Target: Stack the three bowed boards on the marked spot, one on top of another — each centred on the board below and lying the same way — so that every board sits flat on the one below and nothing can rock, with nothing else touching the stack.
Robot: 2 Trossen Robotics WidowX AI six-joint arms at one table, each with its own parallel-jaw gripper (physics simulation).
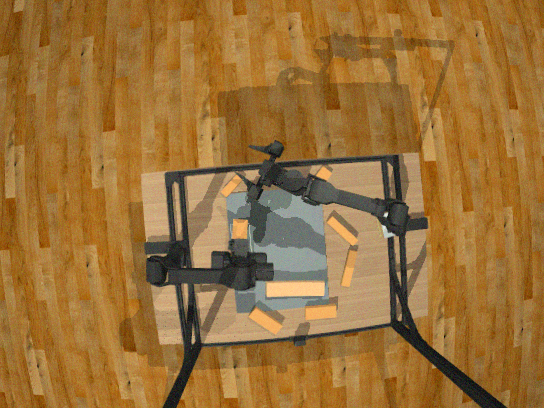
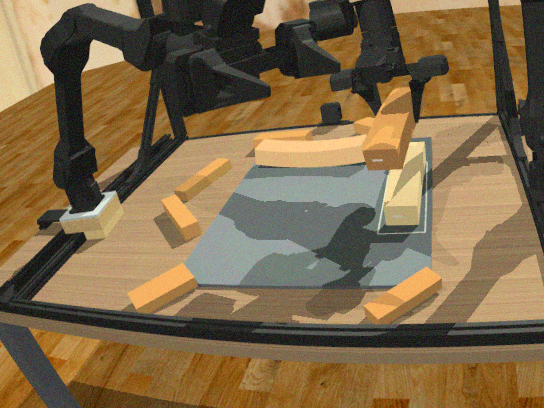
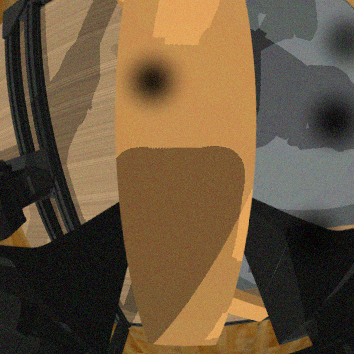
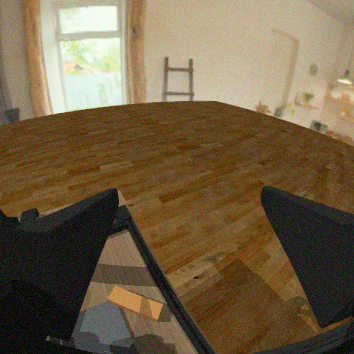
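Note:
My left gripper is shut on an orange bowed board and holds it in the air, tilted. It hangs over a pale bowed board that lies inside the white-outlined marked spot on the grey mat. Another long bowed board lies on the mat's edge. My right gripper is open and empty, raised over the table's far edge.
Several short orange blocks lie around the mat: one near the right gripper, two at the right, two at the front. A black frame rail runs around the table.

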